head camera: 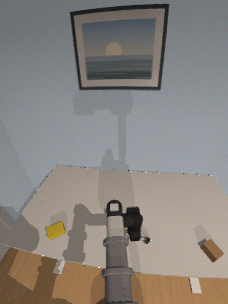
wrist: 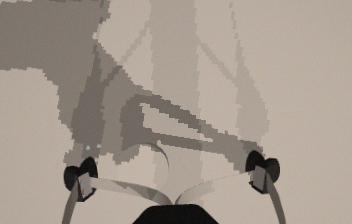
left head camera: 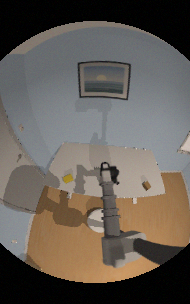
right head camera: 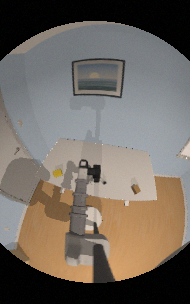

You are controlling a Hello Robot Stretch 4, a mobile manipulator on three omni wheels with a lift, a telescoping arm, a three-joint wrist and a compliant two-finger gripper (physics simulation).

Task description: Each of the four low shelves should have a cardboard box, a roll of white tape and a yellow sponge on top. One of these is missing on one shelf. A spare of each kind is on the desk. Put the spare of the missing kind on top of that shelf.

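Places are measured from the robot's base along level axes (x ahead, y left, z up), in millimetres.
Where they show: gripper, between the fingertips: (head camera: 131, 242) (wrist: 173, 168) (right head camera: 95, 182); robot's base, origin of its link: (left head camera: 99, 219) (right head camera: 88, 217).
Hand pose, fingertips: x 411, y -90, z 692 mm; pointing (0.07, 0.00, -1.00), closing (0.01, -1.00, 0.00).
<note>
Things, the pixels of their centre, and the offset from my fingertips. "pt": a spot on its surface instead. Level surfaces: height alone.
- desk, height of its surface: dz +0 mm
- yellow sponge, middle of its body: (head camera: 56, 230) (left head camera: 67, 178) (right head camera: 57, 172) dx +75, dy +448, dz +23 mm
- brown cardboard box, middle of its body: (head camera: 211, 250) (right head camera: 135, 189) (left head camera: 146, 185) dx -98, dy -426, dz +25 mm
- white tape, middle of its body: (wrist: 144, 167) dx +4, dy +30, dz +12 mm
- door with a handle, a spot on its surface: (left head camera: 19, 158) pt dx +251, dy +1246, dz +163 mm
The desk (head camera: 170, 200) (left head camera: 135, 162) (right head camera: 127, 159) has a yellow sponge (head camera: 55, 230) (left head camera: 68, 178) (right head camera: 57, 173) on its left part and a brown cardboard box (head camera: 212, 250) (left head camera: 146, 185) (right head camera: 135, 189) near its right front. In the wrist view a pale round disc, the roll of white tape (wrist: 143, 161), lies on the desk left of centre between the fingers, partly behind the left finger's band. My gripper (wrist: 173, 168) (head camera: 137, 237) is open and empty, pointing down above the desk. The arm hides the tape in the head views. The low shelves do not show.
A framed picture (head camera: 165, 50) (left head camera: 129, 82) (right head camera: 122, 80) hangs on the wall behind the desk. A round white stool (left head camera: 94, 220) (right head camera: 94, 217) stands on the floor before the desk, partly hidden by the arm. A door with a handle (left head camera: 19, 158) (right head camera: 16, 151) is at the left.
</note>
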